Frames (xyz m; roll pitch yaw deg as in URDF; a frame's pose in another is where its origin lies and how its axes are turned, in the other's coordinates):
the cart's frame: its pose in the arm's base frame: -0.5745 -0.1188 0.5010 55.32 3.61 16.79
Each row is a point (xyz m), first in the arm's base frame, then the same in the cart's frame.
Working: the arm's base frame: its pose in the cart's frame: 0.6147 -0.4106 -0.2206 -53.84 -15.77 -6.85

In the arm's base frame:
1: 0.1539 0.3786 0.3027
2: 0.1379 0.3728 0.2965
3: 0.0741 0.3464 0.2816
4: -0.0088 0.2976 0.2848
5: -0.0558 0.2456 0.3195
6: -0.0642 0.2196 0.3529
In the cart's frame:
1: 0.8518 0.0320 -0.3010
2: 0.8353 0.0255 -0.3044
3: 0.7676 0.0059 -0.3097
4: 0.6742 -0.0093 -0.2925
5: 0.6121 -0.0045 -0.2452
6: 0.5945 0.0093 -0.2083

